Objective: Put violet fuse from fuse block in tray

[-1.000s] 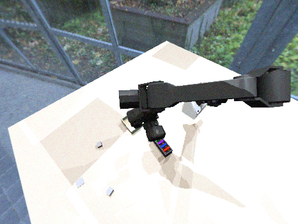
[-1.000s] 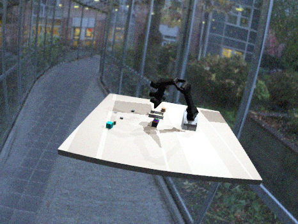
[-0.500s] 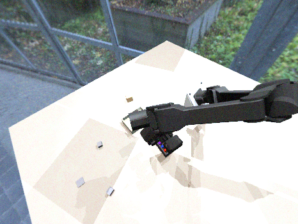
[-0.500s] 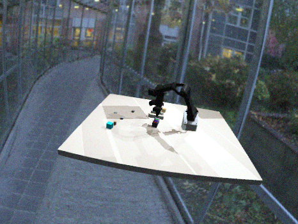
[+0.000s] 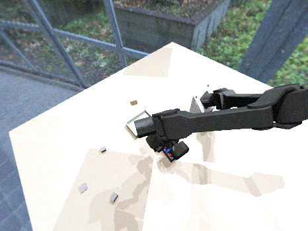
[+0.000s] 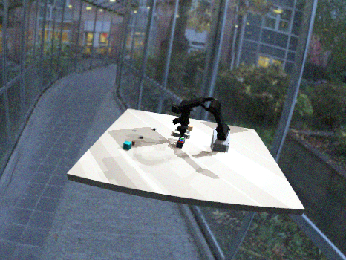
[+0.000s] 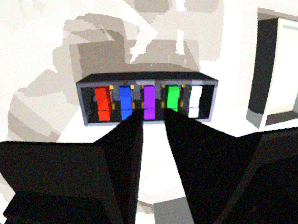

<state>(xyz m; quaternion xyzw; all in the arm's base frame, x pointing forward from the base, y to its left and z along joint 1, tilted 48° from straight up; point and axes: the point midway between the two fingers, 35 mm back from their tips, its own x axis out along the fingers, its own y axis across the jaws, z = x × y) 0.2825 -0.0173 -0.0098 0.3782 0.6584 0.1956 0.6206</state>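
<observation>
Right now my gripper tip is 4 cm above the violet fuse. Round my gripper tip: blue fuse (1 cm ahead, 2 cm to the left, 4 cm below); white fuse (1 cm behind, 4 cm to the right, 4 cm below); green fuse (1 cm behind, 2 cm to the right, 4 cm below).
</observation>
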